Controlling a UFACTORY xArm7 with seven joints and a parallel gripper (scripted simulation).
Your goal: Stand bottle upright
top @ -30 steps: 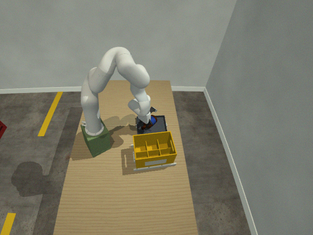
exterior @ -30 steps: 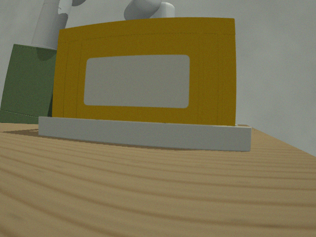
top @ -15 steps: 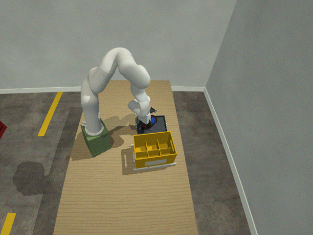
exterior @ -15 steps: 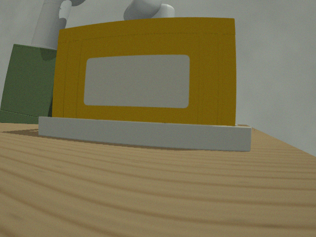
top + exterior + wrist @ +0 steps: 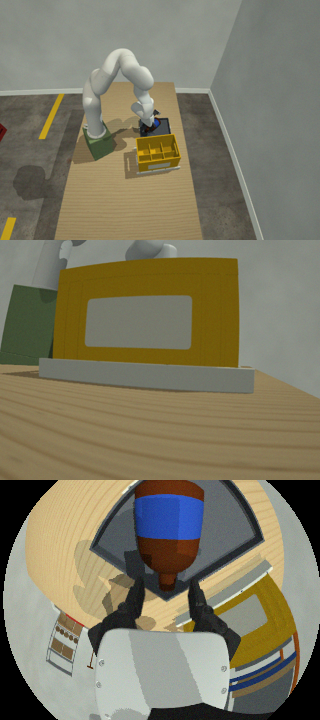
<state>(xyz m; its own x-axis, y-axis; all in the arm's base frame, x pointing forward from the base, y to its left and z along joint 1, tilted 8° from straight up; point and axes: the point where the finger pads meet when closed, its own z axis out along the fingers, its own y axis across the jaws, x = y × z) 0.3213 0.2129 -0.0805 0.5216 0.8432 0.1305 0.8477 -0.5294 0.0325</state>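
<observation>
The bottle is 3 cm ahead of my hand, 4 cm to the left of it and 4 cm below it. Round my hand: dark grey tray 5 cm ahead, 5 cm to the left, 7 cm below; then crate 11 cm ahead, 22 cm to the right.
</observation>
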